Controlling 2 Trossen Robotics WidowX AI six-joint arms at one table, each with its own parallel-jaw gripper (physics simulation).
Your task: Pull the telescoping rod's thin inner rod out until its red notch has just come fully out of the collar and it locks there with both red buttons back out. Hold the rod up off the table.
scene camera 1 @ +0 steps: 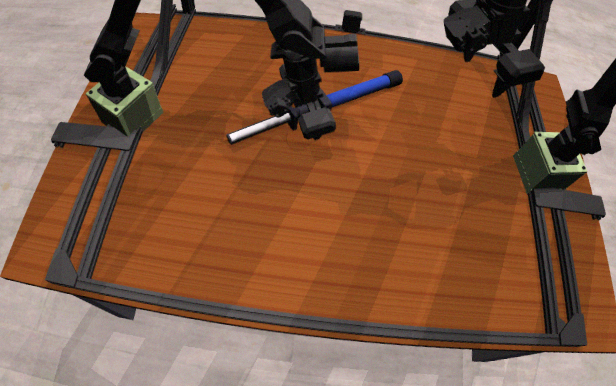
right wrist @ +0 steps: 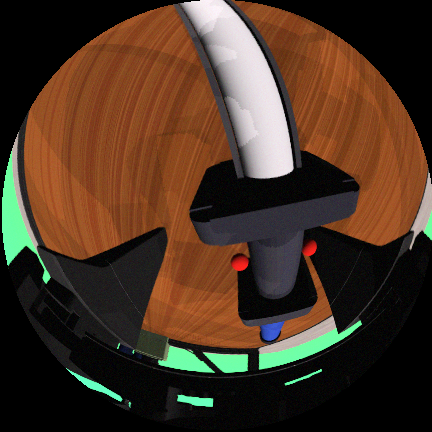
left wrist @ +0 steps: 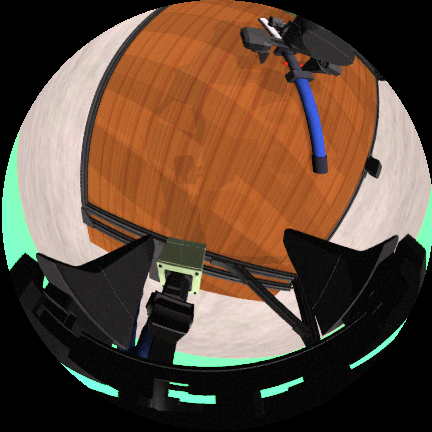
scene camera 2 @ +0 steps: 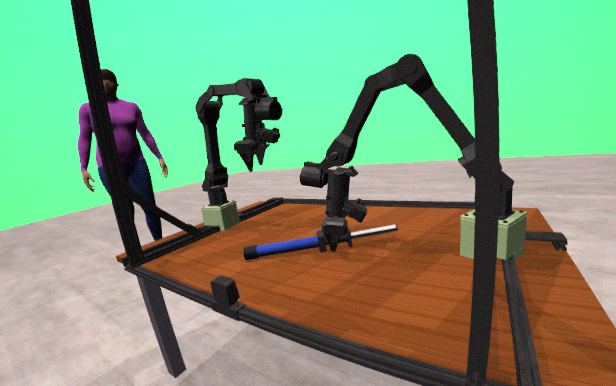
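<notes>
The rod lies on the table with its blue tube (scene camera 1: pixel 359 91) (scene camera 2: pixel 286 245) (left wrist: pixel 311 117) (right wrist: pixel 271 331) at one end and its white inner rod (scene camera 1: pixel 257 128) (scene camera 2: pixel 374 230) (right wrist: pixel 255 115) at the other. Between them is the dark collar (right wrist: pixel 275 265), with a wider block at each end. A red button (right wrist: pixel 239 262) and another red button (right wrist: pixel 310 247) stand out at its sides. No red notch shows. My right gripper (scene camera 1: pixel 305 119) (scene camera 2: pixel 334 244) (right wrist: pixel 236 232) is open, low over the collar, fingers on either side. My left gripper (scene camera 1: pixel 482 76) (scene camera 2: pixel 255 165) (left wrist: pixel 219 239) is open and empty, high and away from the rod.
A dark metal frame (scene camera 1: pixel 310 319) runs along the table (scene camera 1: pixel 280 225) edges. A small black block (scene camera 1: pixel 352 21) (scene camera 2: pixel 225 291) sits on the frame beyond the rod. Dark upright posts (scene camera 2: pixel 482 150) rise at the sides. A person (scene camera 2: pixel 120 120) stands behind the left arm in scene camera 2.
</notes>
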